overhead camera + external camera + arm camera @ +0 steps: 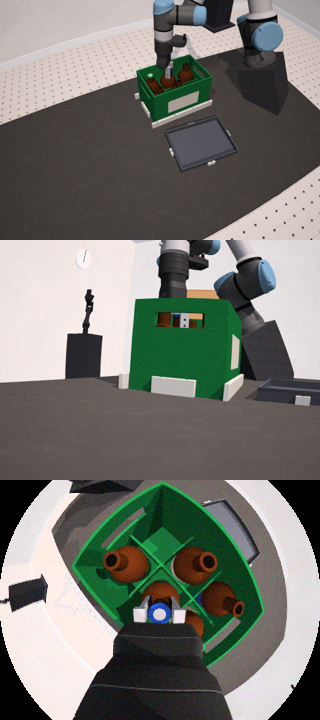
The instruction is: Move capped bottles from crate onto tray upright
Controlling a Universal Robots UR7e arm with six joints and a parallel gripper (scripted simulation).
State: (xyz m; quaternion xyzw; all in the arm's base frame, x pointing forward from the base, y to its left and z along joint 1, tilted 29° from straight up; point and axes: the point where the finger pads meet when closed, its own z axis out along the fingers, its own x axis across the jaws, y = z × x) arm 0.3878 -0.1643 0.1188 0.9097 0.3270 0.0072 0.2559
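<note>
The blue-capped bottle lies 60 mm below my hand. From my hand the other things lie so: crate 10 mm ahead, 40 mm to the left, 60 mm below; grey tray 50 mm ahead, 300 mm to the left, 130 mm below; open bottle 90 mm behind, 10 mm to the left, 60 mm below.
</note>
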